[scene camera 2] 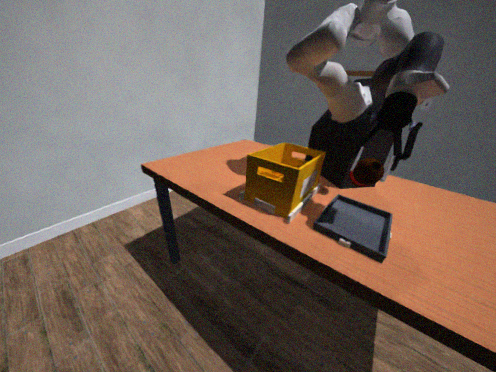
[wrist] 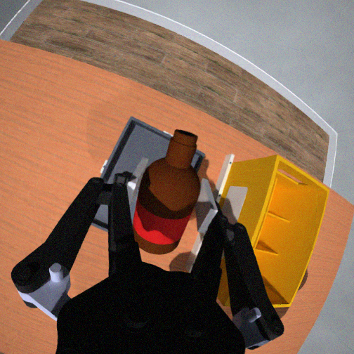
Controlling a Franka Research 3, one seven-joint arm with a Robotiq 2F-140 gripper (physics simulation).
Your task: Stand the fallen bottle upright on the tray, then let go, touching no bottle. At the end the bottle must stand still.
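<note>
The brown bottle with a red label [scene camera 2: 369, 173] [wrist: 167, 200] is off the tray, held in the air. In the wrist view its neck points toward the top of the picture, and the label lies near its base end. In the scene view it is partly hidden, and its exact tilt is hard to tell. My gripper [scene camera 2: 371, 170] [wrist: 172, 178] is shut on the bottle, with one pad on each side of its body. The dark grey tray [scene camera 2: 355, 222] [wrist: 145, 140] lies flat on the table below, apart from the bottle, and its floor shows no bottle.
A yellow crate [scene camera 2: 272, 187] [wrist: 252, 180] with inner dividers stands beside the tray. Pale strips [scene camera 2: 301, 206] [wrist: 226, 175] lie along its base. The orange table [scene camera 2: 440, 230] [wrist: 55, 115] has its front edge beyond the tray and crate in the wrist view.
</note>
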